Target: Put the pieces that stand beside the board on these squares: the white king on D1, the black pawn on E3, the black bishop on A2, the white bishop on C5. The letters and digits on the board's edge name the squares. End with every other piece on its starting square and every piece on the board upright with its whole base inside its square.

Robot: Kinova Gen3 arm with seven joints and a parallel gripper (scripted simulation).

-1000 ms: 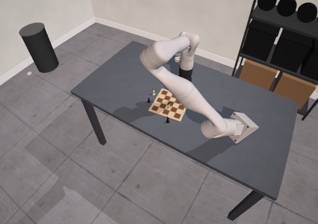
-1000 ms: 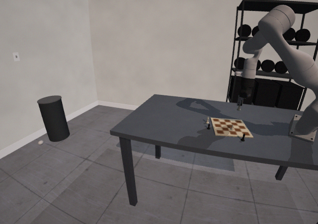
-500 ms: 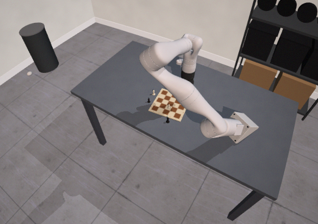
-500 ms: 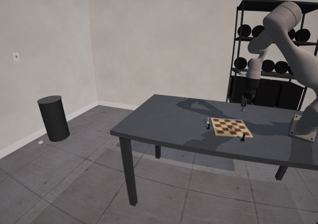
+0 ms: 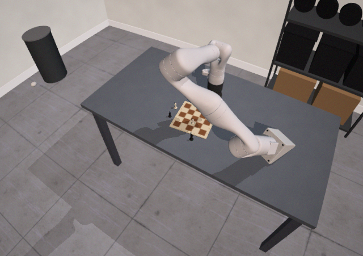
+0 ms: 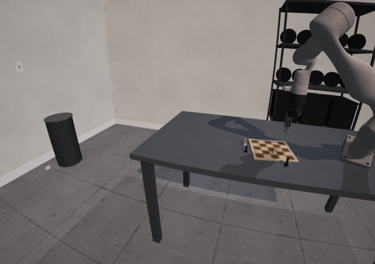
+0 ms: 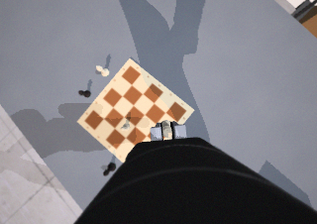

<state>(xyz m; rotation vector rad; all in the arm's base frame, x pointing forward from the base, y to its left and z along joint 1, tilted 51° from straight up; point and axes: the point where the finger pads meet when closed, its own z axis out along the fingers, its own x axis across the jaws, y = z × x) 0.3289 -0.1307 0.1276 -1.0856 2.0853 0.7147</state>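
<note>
The chessboard lies 140 mm below my hand, 60 mm to the left of it and 60 mm ahead of it. The rest, counted from my hand: white bishop: 200 mm ahead, 120 mm below, 70 mm to the left; then white king: 20 mm below; then black bishop: 180 mm to the left, 120 mm below, 20 mm behind.
</note>
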